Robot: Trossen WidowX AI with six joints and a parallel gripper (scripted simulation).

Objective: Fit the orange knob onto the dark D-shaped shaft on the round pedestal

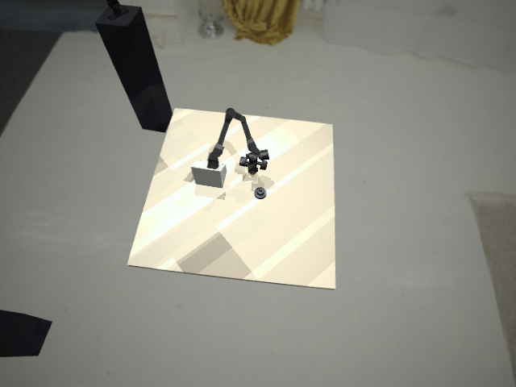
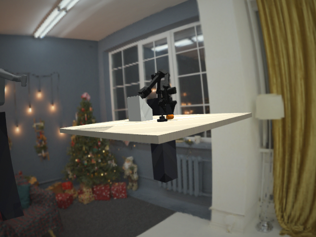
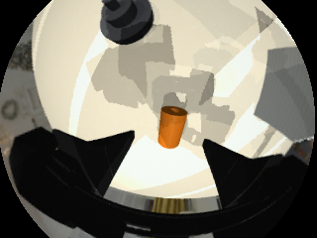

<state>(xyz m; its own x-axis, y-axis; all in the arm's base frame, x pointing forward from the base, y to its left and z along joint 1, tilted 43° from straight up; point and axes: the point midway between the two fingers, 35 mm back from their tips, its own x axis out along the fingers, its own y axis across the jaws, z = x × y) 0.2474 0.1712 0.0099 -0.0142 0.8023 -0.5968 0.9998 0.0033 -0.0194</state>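
My gripper tip is 40 mm above the orange knob and 10 mm to the right of it. The rest, counted from my gripper tip: dark round pedestal (160 mm to the right, 80 mm ahead, 30 mm below).
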